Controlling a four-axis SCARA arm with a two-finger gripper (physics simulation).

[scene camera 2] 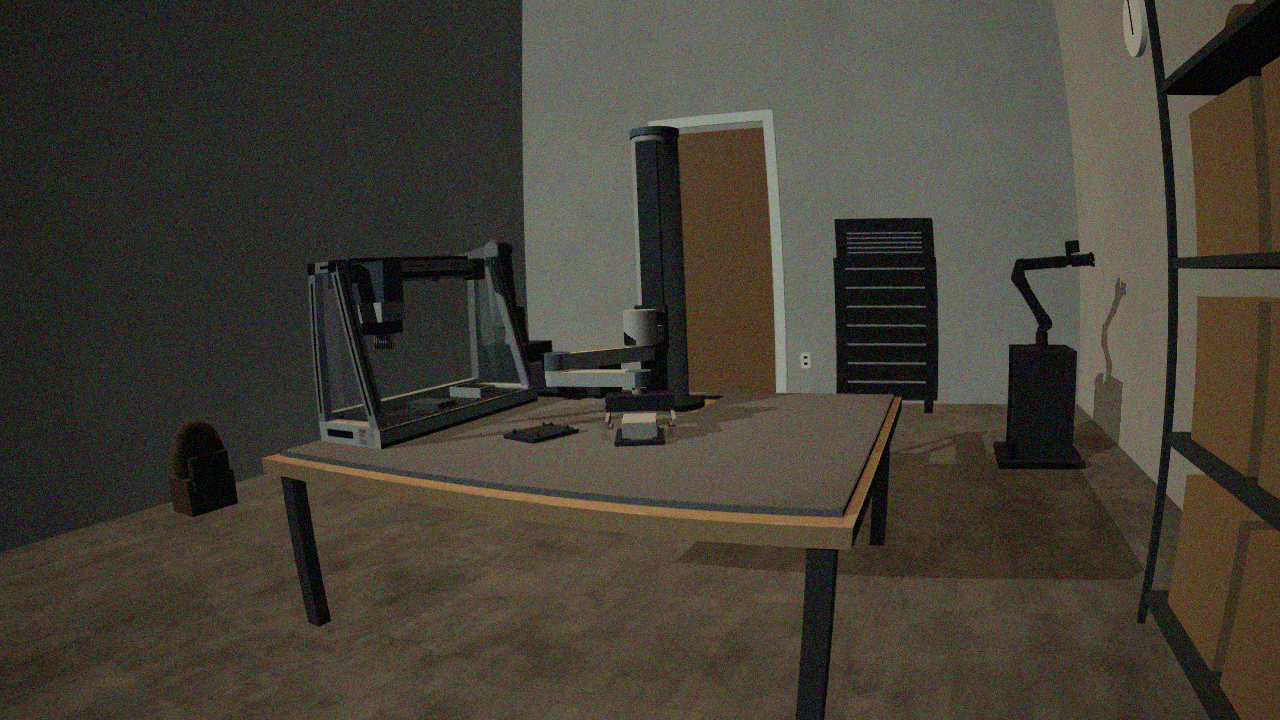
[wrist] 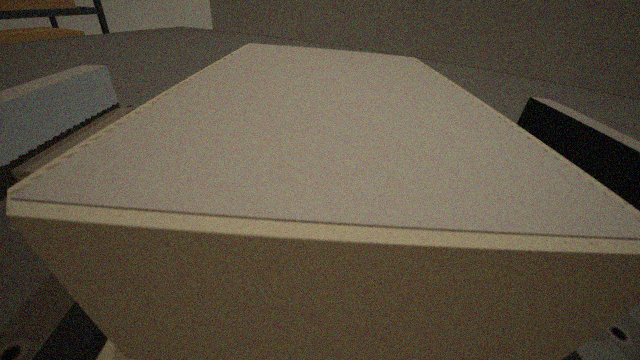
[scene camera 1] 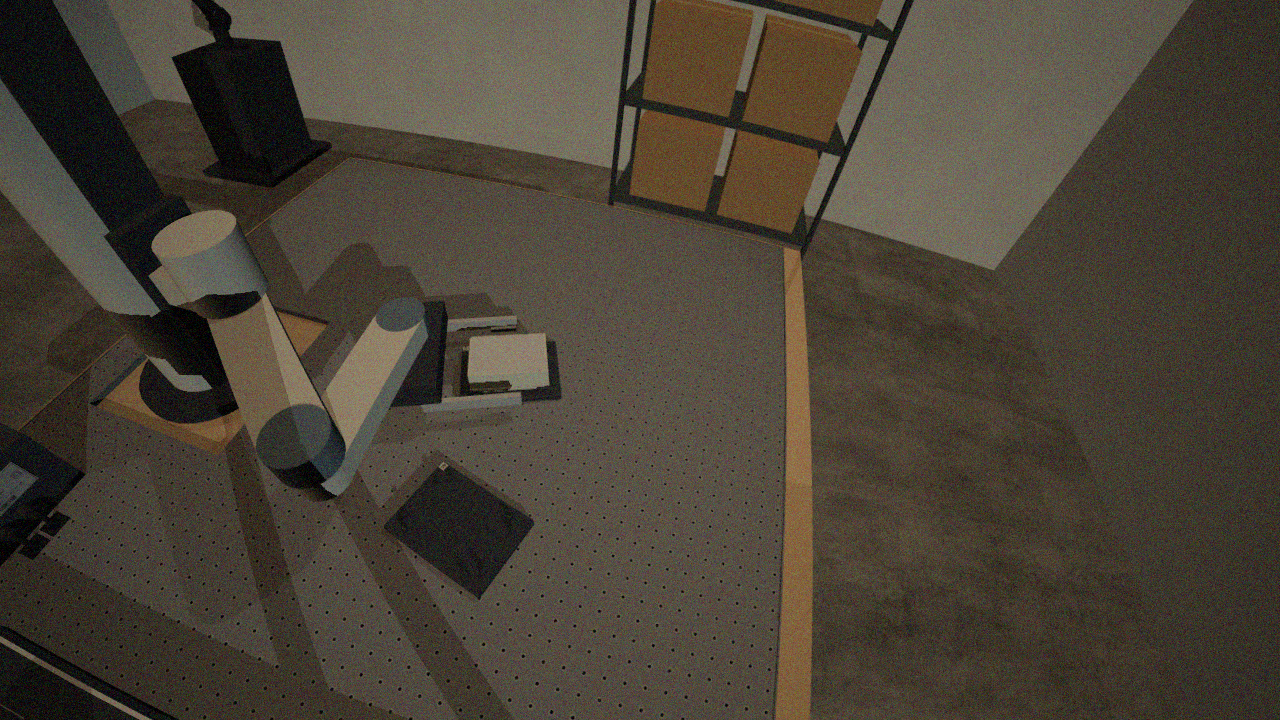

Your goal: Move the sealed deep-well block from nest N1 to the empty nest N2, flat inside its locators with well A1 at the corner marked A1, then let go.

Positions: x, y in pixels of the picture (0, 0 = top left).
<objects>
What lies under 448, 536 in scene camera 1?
A dark square plate.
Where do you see a deep-well block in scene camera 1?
At 504, 362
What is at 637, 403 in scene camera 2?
My gripper.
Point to a deep-well block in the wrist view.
283, 195
</objects>
